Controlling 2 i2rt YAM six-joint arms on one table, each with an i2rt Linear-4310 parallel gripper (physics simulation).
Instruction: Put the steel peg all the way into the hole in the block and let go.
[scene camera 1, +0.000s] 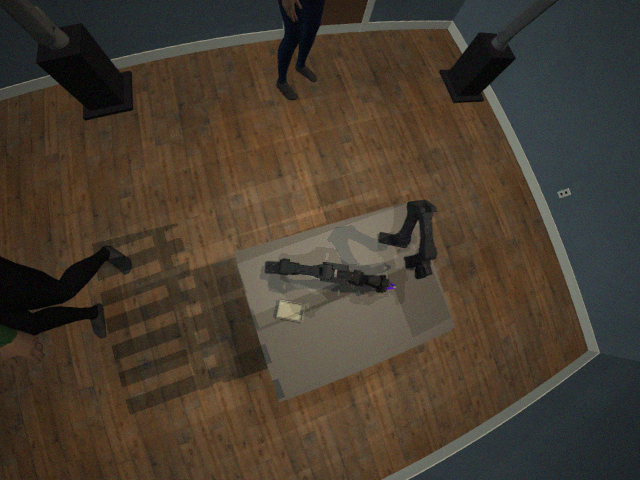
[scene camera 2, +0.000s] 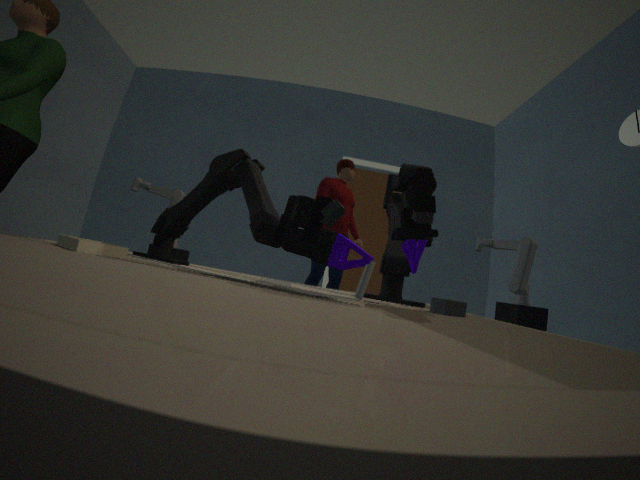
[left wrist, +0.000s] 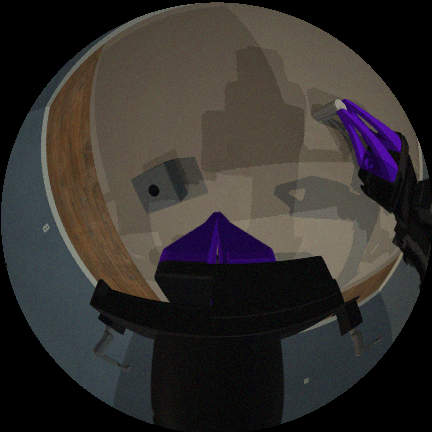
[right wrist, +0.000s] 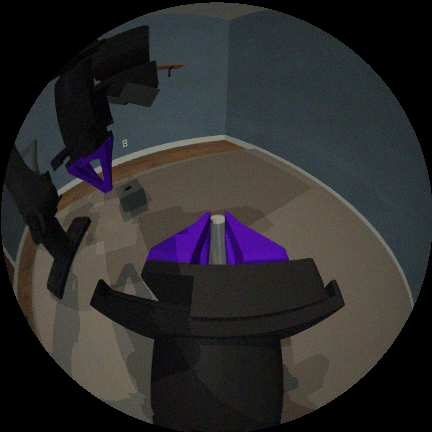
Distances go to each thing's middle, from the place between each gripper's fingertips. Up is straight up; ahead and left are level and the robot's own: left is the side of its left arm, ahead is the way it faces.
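My left gripper is 70 mm above the pale flat plate (scene camera 2: 76, 244), 740 mm to the left of it and 90 mm short of it. As for my right hand, the pale flat plate is 70 mm below it, 620 mm to the right of it and 30 mm behind it.
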